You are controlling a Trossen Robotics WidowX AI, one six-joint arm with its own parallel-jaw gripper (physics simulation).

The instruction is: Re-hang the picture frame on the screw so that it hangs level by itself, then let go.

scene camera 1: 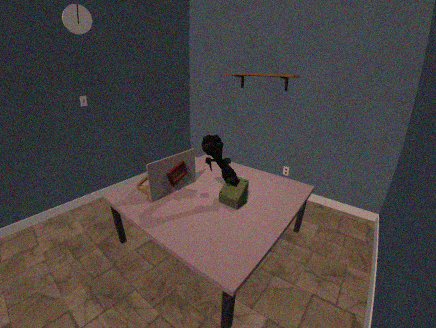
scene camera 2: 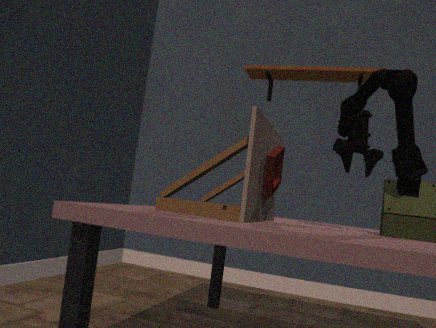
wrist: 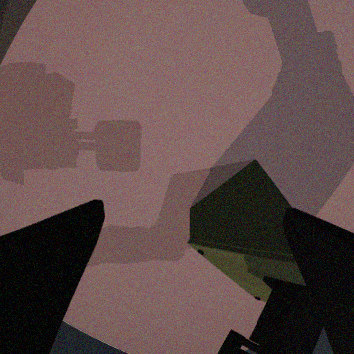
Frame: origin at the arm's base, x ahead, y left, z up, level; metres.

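Seen in the pictures: gripper, fingertip midpoint: (scene camera 1: 217,171) (scene camera 2: 357,174) (wrist: 195,213); arm's base at its link origin: (scene camera 1: 234,182) (scene camera 2: 408,189) (wrist: 302,295).
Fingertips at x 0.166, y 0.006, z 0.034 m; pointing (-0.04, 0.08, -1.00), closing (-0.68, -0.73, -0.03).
Pixels of each thing's top centre, then the offset from my fingertips to it. "*": a spot on its surface instead.
- upright grey board at a spot on its surface: (scene camera 2: 251,165) * 0.241 m ahead, 0.442 m left, 0.044 m down
- wooden foot at its top centre: (scene camera 2: 191,200) (scene camera 1: 145,188) 0.417 m ahead, 0.410 m left, 0.155 m down
The red picture frame (scene camera 1: 177,172) (scene camera 2: 273,171) is against the front face of the upright grey board (scene camera 1: 159,175) (scene camera 2: 251,165). In scene camera 1 the frame sits tilted relative to the board's edges, its right end higher. The screw is not visible, and I cannot tell what holds the frame up. My gripper (scene camera 1: 218,169) (scene camera 2: 358,173) (wrist: 195,213) is open and empty, fingers pointing down. It hangs above the table, between the board and the arm's base, well apart from the frame. The frame does not show in the wrist view.
Wooden braces (scene camera 2: 205,167) and a wooden foot (scene camera 2: 197,207) stand behind the board. The green base block (scene camera 1: 234,195) (scene camera 2: 407,202) (wrist: 235,215) carries the arm on the pink table (scene camera 1: 220,240) (scene camera 2: 165,225) (wrist: 165,65). A wall shelf (scene camera 1: 262,75) (scene camera 2: 310,74) is in the background.
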